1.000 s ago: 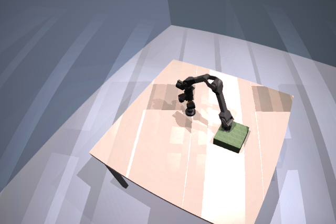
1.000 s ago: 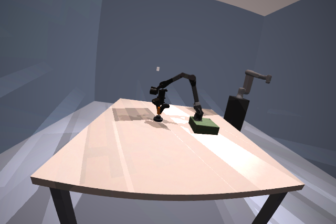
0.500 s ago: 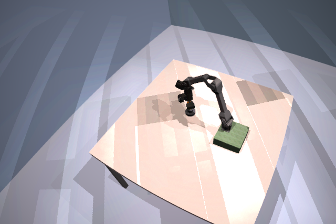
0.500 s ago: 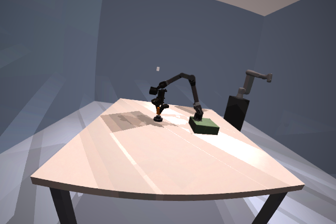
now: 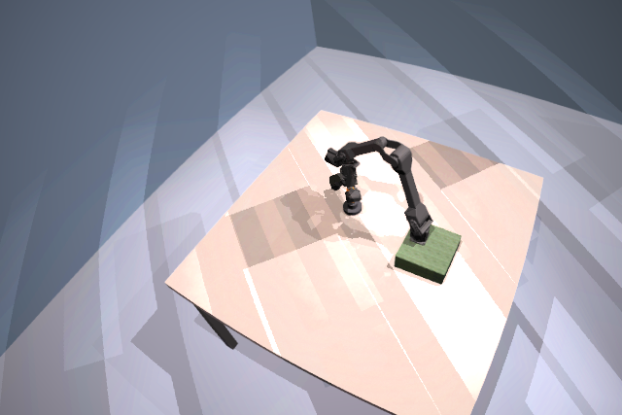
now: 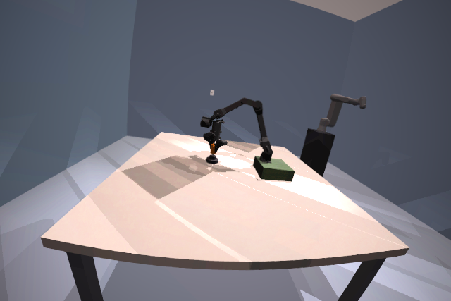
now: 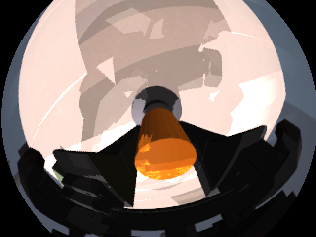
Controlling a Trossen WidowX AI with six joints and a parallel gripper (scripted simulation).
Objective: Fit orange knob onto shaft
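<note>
The orange knob is 30 mm above my gripper tip. Also, from my gripper tip: round pedestal: 40 mm below.
</note>
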